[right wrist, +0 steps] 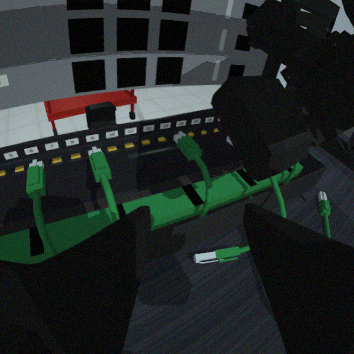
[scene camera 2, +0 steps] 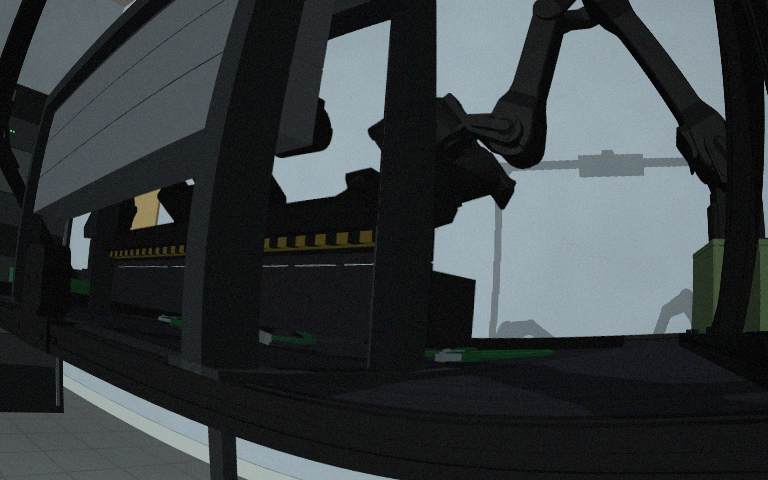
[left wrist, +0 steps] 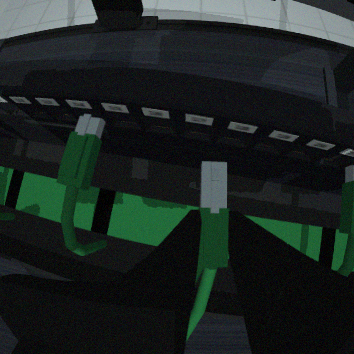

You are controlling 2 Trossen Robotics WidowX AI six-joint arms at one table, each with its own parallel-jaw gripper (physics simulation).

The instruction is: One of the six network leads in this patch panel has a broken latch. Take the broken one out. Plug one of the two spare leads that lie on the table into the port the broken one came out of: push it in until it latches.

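Frame: origin at the left arm's base, x ahead, y left, z up, level; centimetres.
Where they show: left gripper, fingertip midpoint: (left wrist: 212, 218); right gripper, fingertip midpoint: (right wrist: 197, 213).
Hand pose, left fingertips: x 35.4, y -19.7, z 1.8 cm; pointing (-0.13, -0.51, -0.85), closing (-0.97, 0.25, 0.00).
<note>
Things, the pixels of their centre, and the offset from my left fingertips. "spot": a spot on its surface instead.
- green lead at the middle of its body: (left wrist: 214, 212) dx -0.1, dy -0.3, dz +0.6 cm
- green strip at a spot on its surface: (left wrist: 135, 220) (right wrist: 210, 189) spot: dx +4.4, dy -0.8, dz -4.1 cm
The dark patch panel (left wrist: 165, 90) (right wrist: 155, 162) has a row of pale labels. Green leads (right wrist: 36, 180) (right wrist: 100, 167) (right wrist: 190, 147) are at its ports; another lead (left wrist: 80, 160) shows in the left wrist view. My left gripper (left wrist: 212, 218) is shut on a green lead (left wrist: 214, 240); its clear plug points toward the port row and appears apart from it. My right gripper (right wrist: 197, 213) is part open and empty. Beyond its fingertips, one loose lead (right wrist: 227, 254) lies on the table, another loose lead (right wrist: 325, 204) farther right. Latch details are too small to tell.
A green strip (left wrist: 135, 220) (right wrist: 222, 192) with black bands runs along the panel. Dark uprights (scene camera 2: 235, 198) (scene camera 2: 402, 186) block much of the scene view. Green leads (scene camera 2: 291, 339) (scene camera 2: 481, 355) lie low behind them. A green box (scene camera 2: 705, 283) stands at right.
</note>
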